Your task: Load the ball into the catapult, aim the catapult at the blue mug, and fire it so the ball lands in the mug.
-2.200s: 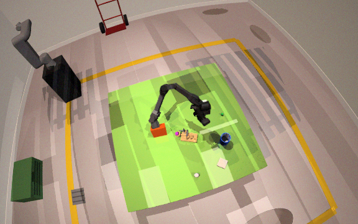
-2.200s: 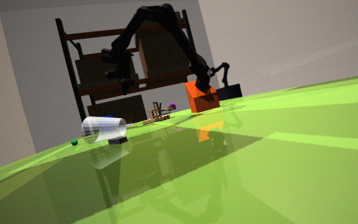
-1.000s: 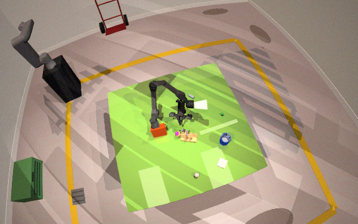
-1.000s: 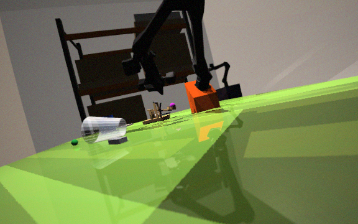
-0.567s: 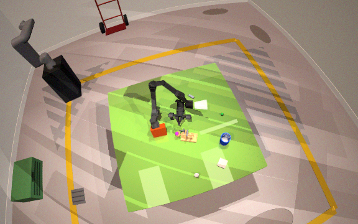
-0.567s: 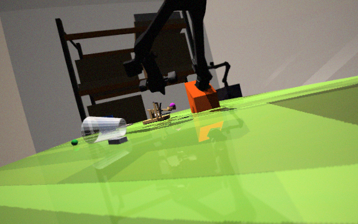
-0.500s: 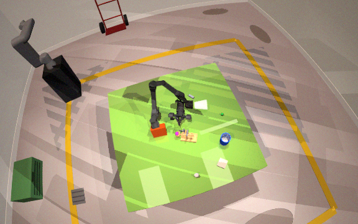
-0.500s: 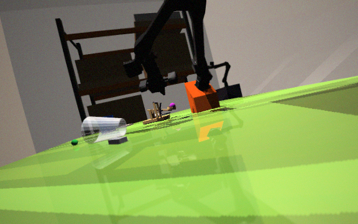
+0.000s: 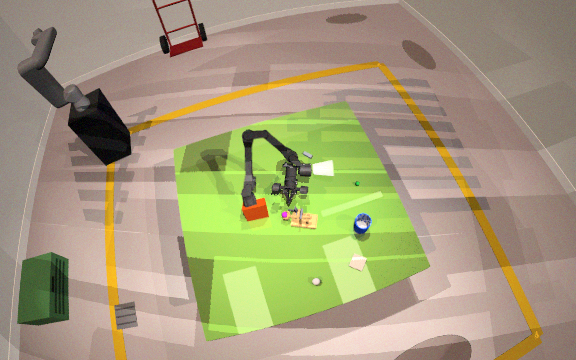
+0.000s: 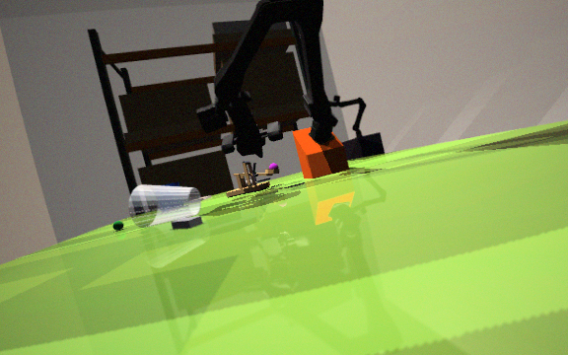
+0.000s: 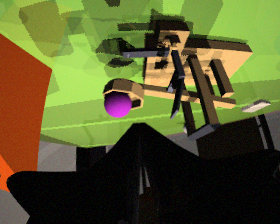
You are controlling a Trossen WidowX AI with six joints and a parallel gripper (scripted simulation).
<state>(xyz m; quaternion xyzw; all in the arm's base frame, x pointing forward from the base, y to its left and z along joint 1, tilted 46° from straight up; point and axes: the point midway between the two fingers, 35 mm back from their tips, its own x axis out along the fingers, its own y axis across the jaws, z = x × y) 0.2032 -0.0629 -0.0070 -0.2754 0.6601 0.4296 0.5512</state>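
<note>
My gripper tip is now 40 mm past the purple ball, 40 mm above it and 30 mm to the left of it. The rest, counted from my gripper tip: catapult (50 mm to the right, 50 mm below, 20 mm ahead); then blue mug (320 mm ahead, 260 mm to the right, 80 mm below); then small dark block (310 mm to the left, 250 mm ahead, 100 mm below).
</note>
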